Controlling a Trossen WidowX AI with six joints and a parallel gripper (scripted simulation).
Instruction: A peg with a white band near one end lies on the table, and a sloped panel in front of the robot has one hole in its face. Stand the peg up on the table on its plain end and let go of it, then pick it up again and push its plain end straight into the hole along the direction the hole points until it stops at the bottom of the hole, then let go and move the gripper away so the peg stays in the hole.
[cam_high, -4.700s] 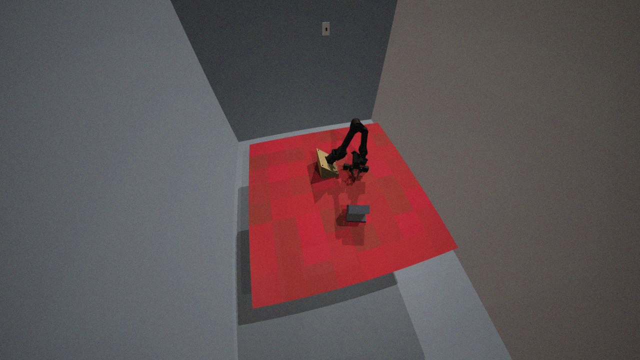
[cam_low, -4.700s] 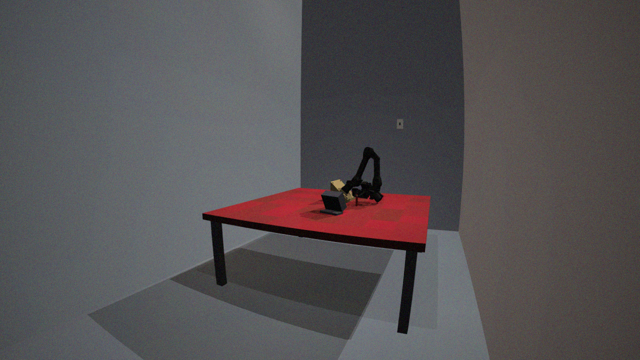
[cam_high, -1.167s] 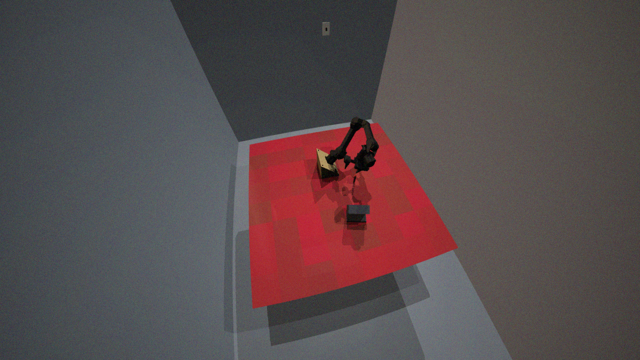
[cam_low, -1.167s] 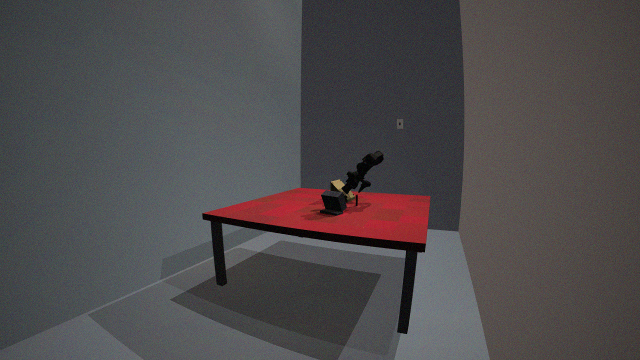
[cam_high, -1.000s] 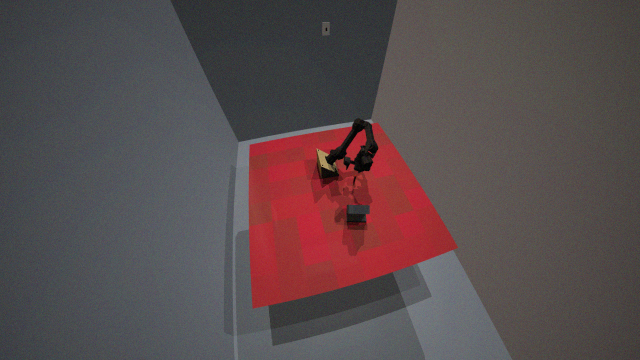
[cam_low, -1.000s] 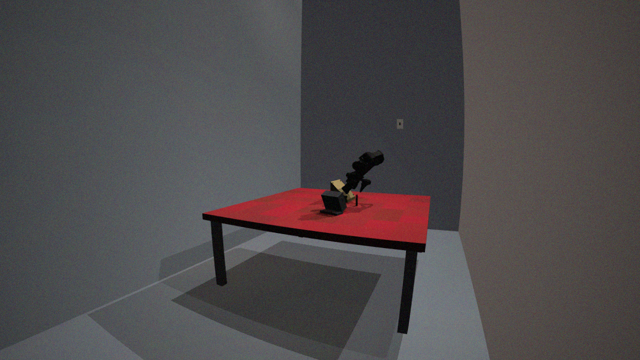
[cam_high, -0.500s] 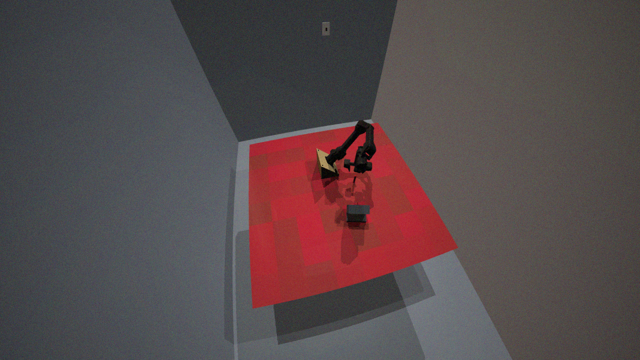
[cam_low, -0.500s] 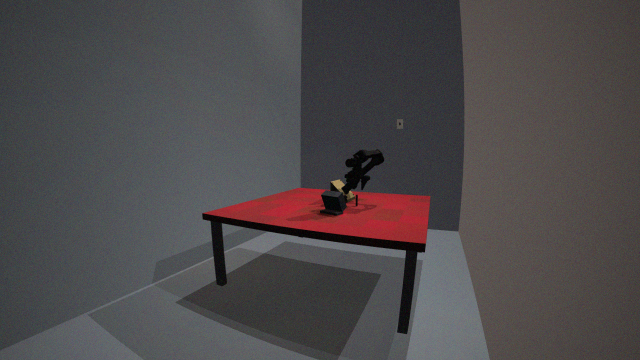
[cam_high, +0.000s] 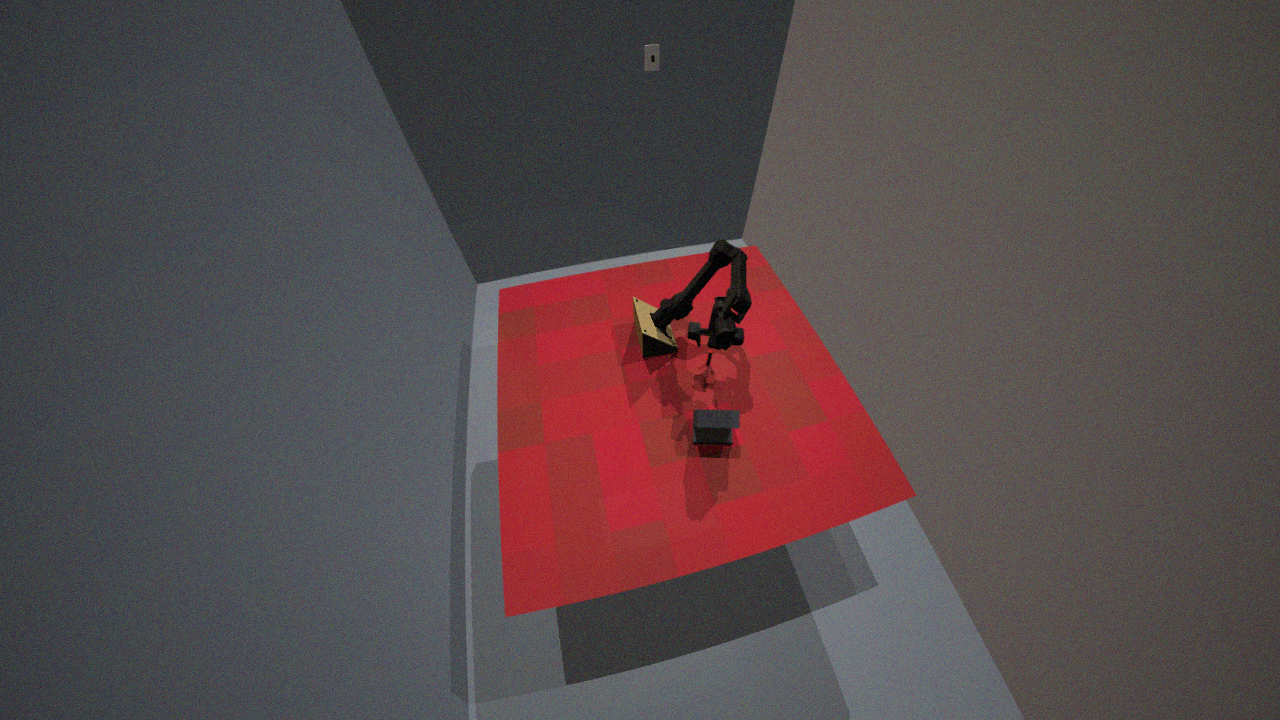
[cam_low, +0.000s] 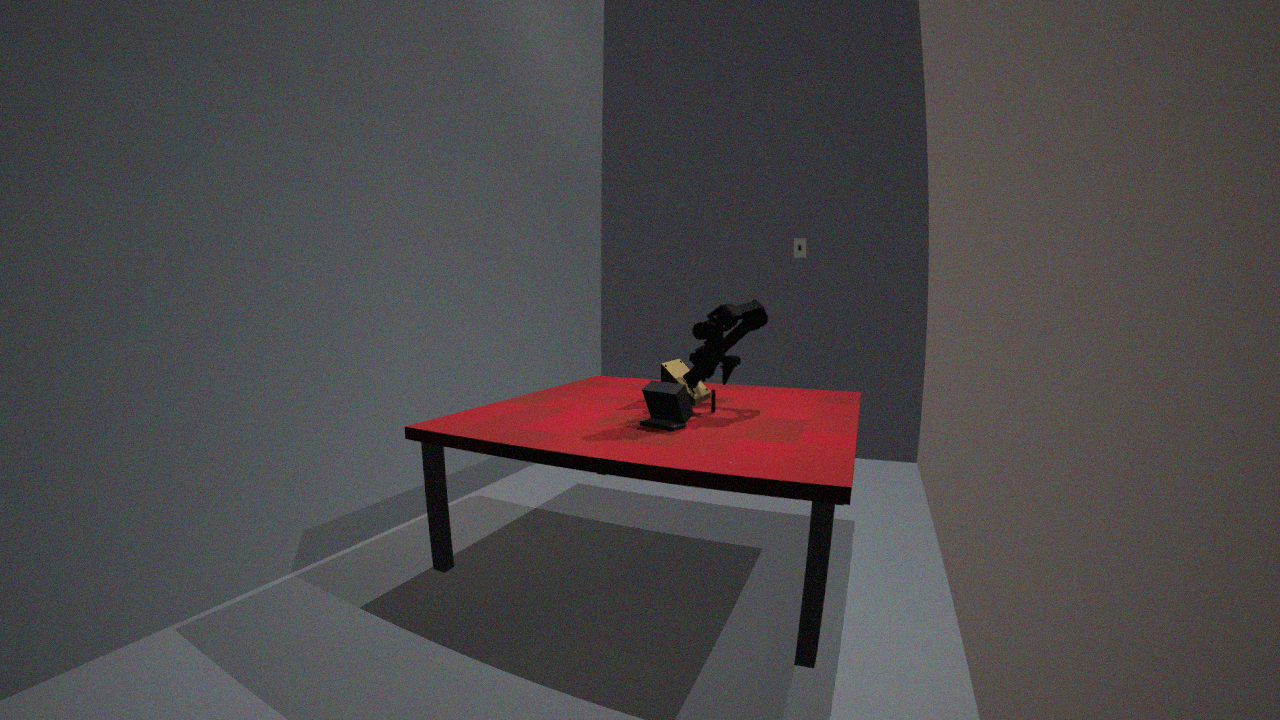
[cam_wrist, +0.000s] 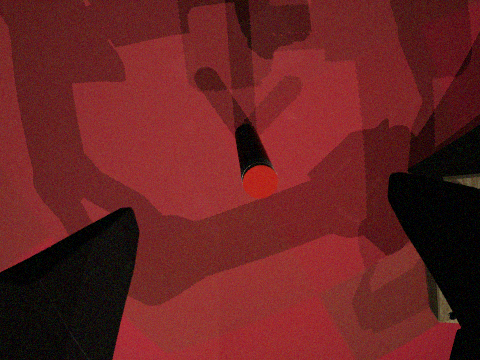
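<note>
Now: the red peg 40 mm below my gripper tip. Round my gripper tip: grey sloped panel (240 mm ahead, 90 mm to the right, 30 mm below).
</note>
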